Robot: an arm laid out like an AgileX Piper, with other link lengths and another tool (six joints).
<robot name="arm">
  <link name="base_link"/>
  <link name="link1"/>
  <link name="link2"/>
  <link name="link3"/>
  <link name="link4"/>
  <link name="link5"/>
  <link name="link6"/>
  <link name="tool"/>
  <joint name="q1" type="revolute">
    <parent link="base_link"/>
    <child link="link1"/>
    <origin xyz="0 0 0.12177" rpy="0 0 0"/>
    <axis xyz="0 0 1"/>
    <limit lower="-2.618" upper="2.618"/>
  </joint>
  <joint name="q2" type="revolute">
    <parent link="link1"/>
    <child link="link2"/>
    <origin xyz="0 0 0" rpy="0 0 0"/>
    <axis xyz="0 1 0"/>
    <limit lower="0" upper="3.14"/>
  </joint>
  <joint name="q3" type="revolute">
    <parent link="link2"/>
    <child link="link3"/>
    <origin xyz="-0.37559 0 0.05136" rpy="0 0 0"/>
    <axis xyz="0 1 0"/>
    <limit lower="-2.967" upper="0"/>
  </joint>
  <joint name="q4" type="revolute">
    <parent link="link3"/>
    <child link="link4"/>
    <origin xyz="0.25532 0 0.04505" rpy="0 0 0"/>
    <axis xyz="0.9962 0 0.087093"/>
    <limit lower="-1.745" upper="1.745"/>
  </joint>
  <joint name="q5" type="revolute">
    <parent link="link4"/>
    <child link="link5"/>
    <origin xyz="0 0 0" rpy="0 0 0"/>
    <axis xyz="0 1 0"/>
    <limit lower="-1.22" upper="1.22"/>
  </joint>
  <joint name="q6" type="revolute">
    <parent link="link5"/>
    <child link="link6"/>
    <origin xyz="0.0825 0 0.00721" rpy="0 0 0"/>
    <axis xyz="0.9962 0 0.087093"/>
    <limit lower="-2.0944" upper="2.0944"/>
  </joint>
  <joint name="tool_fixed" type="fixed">
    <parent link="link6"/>
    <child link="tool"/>
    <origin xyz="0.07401 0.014 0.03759" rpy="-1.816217 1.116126 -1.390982"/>
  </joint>
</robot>
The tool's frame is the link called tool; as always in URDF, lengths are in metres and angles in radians.
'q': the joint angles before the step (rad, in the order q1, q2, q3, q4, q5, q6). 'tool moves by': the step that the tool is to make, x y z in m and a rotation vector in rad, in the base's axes. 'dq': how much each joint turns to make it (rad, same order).
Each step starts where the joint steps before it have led.
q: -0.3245 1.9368 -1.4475 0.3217 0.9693 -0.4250
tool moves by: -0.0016 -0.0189 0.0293 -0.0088 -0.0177 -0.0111
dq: -0.0404 -0.0162 -0.0853 -0.0122 0.0860 0.0000
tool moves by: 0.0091 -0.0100 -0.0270 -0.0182 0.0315 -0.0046
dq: -0.0042 0.0555 -0.0015 -0.0266 -0.0325 0.0000
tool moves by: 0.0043 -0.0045 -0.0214 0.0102 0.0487 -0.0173
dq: -0.0012 0.0448 -0.0077 -0.0141 0.0067 0.0240
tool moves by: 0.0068 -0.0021 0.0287 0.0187 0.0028 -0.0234
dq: -0.0014 -0.0002 -0.1121 -0.0020 0.1133 0.0531
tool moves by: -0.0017 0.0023 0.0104 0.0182 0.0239 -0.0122
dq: 0.0020 -0.0026 -0.0396 -0.0008 0.0655 0.0324
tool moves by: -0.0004 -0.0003 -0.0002 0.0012 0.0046 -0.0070
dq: 0.0000 0.0000 -0.0002 -0.0019 0.0030 0.0085
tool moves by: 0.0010 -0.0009 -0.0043 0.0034 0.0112 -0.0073
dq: 0.0000 0.0089 -0.0018 -0.0022 0.0025 0.0088
